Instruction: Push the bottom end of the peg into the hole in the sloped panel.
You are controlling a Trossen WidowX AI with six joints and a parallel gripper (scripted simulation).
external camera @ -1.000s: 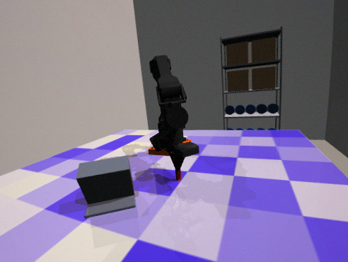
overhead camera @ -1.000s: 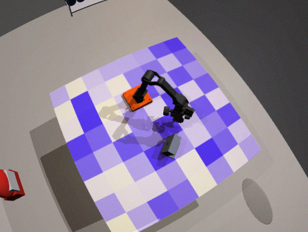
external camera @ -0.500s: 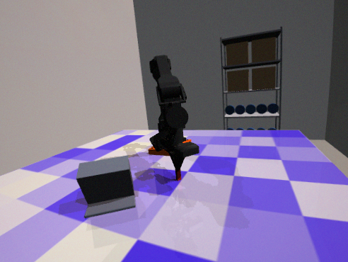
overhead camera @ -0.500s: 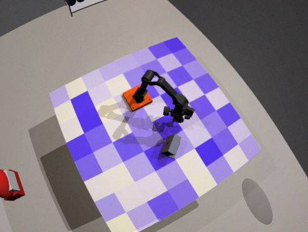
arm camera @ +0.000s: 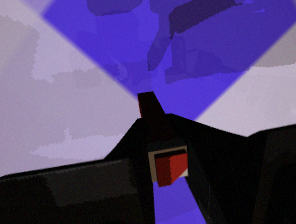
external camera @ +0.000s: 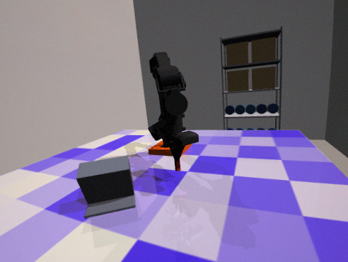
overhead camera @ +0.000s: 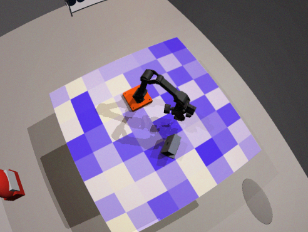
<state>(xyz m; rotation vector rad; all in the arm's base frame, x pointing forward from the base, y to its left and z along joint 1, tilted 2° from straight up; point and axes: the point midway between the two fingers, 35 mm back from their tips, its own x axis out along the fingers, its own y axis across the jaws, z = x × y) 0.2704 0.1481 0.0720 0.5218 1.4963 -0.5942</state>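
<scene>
The grey sloped panel lies 160 mm ahead of my gripper tip, 150 mm to the right of it and 10 mm below it. From my gripper tip the other things lie so: red peg (20 mm above).
</scene>
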